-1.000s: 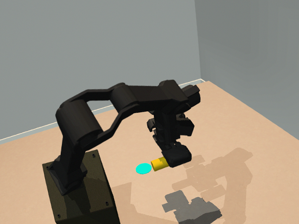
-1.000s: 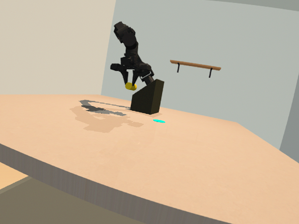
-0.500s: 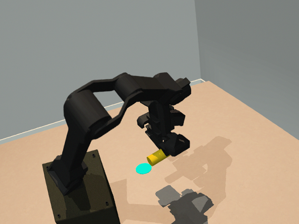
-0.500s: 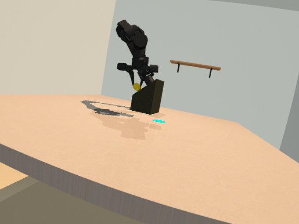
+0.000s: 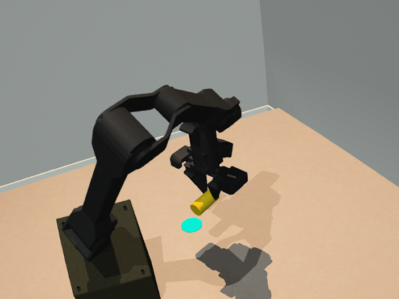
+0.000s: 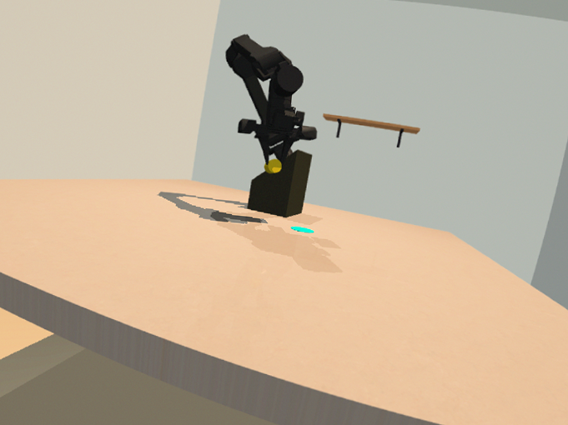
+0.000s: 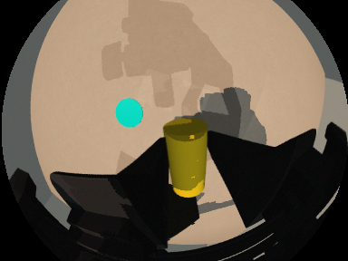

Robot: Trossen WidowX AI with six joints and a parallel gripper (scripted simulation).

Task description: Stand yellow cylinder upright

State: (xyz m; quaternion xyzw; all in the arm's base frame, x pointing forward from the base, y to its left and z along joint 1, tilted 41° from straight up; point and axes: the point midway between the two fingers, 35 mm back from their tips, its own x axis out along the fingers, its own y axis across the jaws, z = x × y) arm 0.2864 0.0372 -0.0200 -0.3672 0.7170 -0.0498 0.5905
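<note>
The yellow tall cylinder is 20 mm behind my gripper tip and 10 mm to the right of it. Round my gripper tip: cyan circle (50 mm behind, 90 mm to the left, 150 mm below).
</note>
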